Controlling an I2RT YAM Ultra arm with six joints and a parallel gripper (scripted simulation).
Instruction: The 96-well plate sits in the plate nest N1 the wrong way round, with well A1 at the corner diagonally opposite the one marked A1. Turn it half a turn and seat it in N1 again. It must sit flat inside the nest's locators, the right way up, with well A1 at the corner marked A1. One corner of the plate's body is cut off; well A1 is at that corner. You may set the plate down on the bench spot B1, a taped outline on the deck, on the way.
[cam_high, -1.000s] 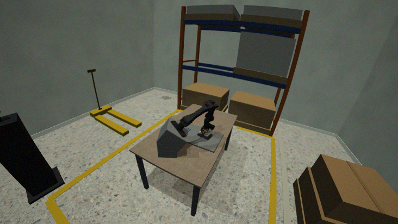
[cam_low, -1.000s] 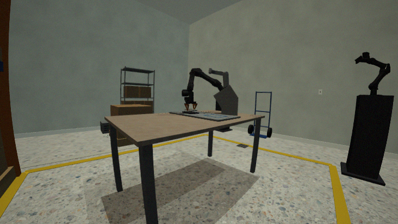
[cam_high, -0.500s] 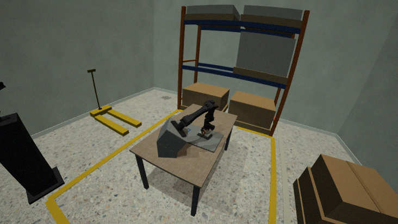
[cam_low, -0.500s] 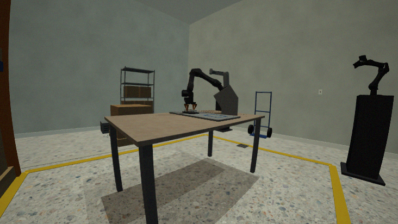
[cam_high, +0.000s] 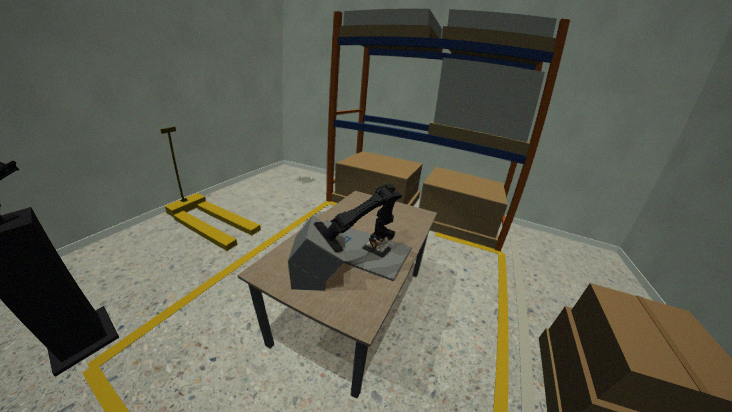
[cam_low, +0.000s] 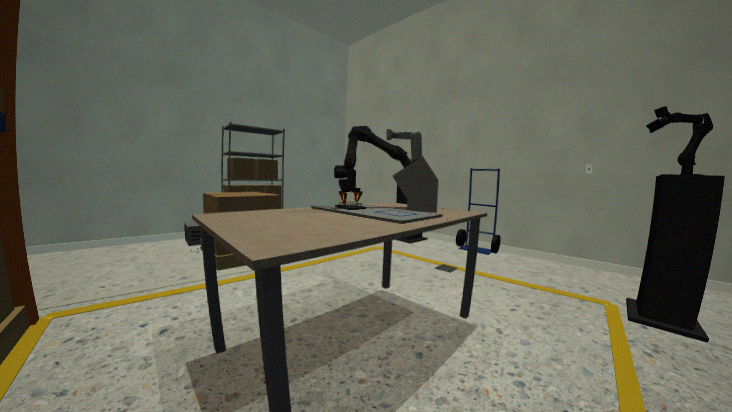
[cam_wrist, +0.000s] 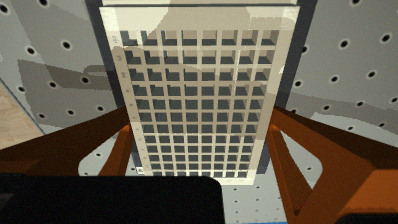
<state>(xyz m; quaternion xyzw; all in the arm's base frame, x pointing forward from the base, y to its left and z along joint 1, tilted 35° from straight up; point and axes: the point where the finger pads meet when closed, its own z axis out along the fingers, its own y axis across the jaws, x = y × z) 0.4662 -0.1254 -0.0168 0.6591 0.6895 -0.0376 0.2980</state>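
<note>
My hand is 2 cm above the dark plate nest N1. The rest, counted from my hand: cream 96-well plate: right at my hand; then A1 label: 7 cm to the left, 6 cm ahead, 2 cm below.
</note>
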